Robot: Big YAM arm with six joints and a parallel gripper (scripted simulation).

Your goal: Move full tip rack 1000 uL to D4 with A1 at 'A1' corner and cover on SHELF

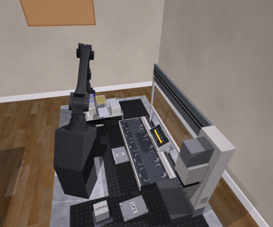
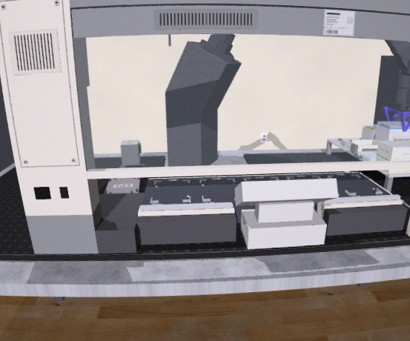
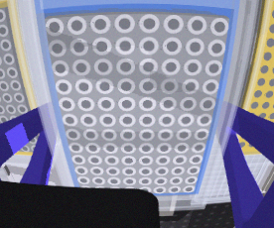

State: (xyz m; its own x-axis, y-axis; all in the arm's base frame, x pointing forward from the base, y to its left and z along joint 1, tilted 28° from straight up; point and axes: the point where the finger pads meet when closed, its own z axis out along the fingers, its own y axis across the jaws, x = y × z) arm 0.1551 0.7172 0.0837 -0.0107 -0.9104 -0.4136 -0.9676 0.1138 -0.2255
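Right now my hand is 10 mm short of the tip rack, 10 mm to the left of it and 20 mm above it. Round my hand: stacked block (220 mm ahead, 130 mm to the right, 30 mm below); then shelf (50 mm ahead, 70 mm to the right, 90 mm below); then white tray (130 mm to the right, 80 mm below).
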